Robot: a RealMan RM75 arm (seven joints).
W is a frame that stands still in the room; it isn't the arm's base.
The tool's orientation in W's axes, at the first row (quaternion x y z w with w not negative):
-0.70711 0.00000 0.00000 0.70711
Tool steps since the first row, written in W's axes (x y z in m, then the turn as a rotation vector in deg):
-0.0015 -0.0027 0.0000 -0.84 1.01 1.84
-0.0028 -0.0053 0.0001 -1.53 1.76 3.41
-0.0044 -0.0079 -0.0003 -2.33 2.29 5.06
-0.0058 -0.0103 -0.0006 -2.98 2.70 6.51
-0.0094 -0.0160 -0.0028 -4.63 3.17 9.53
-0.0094 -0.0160 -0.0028 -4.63 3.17 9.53
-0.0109 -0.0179 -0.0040 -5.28 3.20 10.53
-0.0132 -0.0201 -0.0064 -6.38 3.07 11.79
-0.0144 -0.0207 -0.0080 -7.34 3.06 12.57
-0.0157 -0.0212 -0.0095 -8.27 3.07 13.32
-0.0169 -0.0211 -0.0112 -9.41 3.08 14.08
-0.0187 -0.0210 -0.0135 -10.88 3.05 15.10
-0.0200 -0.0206 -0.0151 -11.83 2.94 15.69
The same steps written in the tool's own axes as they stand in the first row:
-0.0015 0.0000 -0.0027 -0.84 -1.84 1.01
-0.0028 -0.0001 -0.0053 -1.53 -3.41 1.76
-0.0044 0.0003 -0.0079 -2.33 -5.06 2.29
-0.0058 0.0006 -0.0103 -2.98 -6.51 2.70
-0.0094 0.0028 -0.0160 -4.63 -9.53 3.17
-0.0094 0.0028 -0.0160 -4.63 -9.53 3.17
-0.0109 0.0040 -0.0179 -5.28 -10.53 3.20
-0.0132 0.0064 -0.0201 -6.38 -11.79 3.07
-0.0144 0.0080 -0.0207 -7.34 -12.57 3.06
-0.0157 0.0095 -0.0212 -8.27 -13.32 3.07
-0.0169 0.0112 -0.0211 -9.41 -14.08 3.08
-0.0187 0.0135 -0.0210 -10.88 -15.10 3.05
-0.0200 0.0151 -0.0206 -11.83 -15.69 2.94

